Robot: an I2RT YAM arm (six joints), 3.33 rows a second.
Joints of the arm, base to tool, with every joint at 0 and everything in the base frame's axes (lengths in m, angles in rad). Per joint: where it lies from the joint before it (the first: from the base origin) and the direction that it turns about. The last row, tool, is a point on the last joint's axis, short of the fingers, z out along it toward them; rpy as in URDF.
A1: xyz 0 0 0.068 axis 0 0 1
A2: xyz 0.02 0.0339 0.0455 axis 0 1 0
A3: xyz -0.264 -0.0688 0 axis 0 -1 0
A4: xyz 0.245 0.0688 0.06 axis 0 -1 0
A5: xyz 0.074 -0.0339 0.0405 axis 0 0 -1
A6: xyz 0.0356 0 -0.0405 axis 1 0 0
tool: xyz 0 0 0 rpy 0 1.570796 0
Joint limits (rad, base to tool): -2.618..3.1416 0..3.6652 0..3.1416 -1.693..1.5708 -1.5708..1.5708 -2.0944..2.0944
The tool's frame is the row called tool.
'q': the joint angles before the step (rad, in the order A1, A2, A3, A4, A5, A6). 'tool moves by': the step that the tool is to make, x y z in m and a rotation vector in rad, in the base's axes. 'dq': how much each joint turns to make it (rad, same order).
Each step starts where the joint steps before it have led.
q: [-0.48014 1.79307 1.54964 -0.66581 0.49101 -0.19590]
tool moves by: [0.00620 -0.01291 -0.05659 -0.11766 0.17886 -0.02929]
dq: [-0.00917 0.08753 -0.11382 0.15954 0.16245 -0.11389]
